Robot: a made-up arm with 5 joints.
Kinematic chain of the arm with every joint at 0, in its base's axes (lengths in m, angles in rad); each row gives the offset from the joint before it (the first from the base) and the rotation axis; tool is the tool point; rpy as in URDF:
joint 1: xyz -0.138 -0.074 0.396 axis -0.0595 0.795 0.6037
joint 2: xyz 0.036 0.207 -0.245 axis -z
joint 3: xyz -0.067 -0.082 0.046 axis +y
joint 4: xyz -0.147 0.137 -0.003 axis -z
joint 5: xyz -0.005 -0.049 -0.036 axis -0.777 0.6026 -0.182
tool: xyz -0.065 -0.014 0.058 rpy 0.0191 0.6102 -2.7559
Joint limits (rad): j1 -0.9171..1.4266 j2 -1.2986..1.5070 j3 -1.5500..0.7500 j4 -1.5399..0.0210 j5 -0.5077..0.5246
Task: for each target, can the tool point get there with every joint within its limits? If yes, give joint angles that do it. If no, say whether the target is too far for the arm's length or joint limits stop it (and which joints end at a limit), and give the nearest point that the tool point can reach.
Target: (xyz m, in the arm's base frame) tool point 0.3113 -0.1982 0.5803
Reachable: no: joint limits stop it (at a limit: joint 1, joint 2, joint 3, joint 5) | nearest point 0.1673 -0.0355 0.2461 | short by 0.399 m
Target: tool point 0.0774 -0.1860 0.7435
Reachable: no: joint limits stop it (at a limit: joint 1, joint 3, joint 4) | nearest point -0.2289 -0.1442 0.5122 | short by 0.386 m
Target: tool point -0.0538 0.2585 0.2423
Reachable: yes | joints -0.5740 0.7129 0.0481 -1.3990 0.3942
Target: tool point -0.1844 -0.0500 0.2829
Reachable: yes | joints -0.4270 -0.9912 0.4370 -0.2017 0.1688
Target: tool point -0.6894 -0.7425 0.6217
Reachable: no: too far | nearest point -0.4935 -0.2607 0.4612 | short by 0.544 m
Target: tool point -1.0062 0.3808 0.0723
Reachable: no: too far | nearest point -0.6115 0.1876 0.2305 | short by 0.467 m
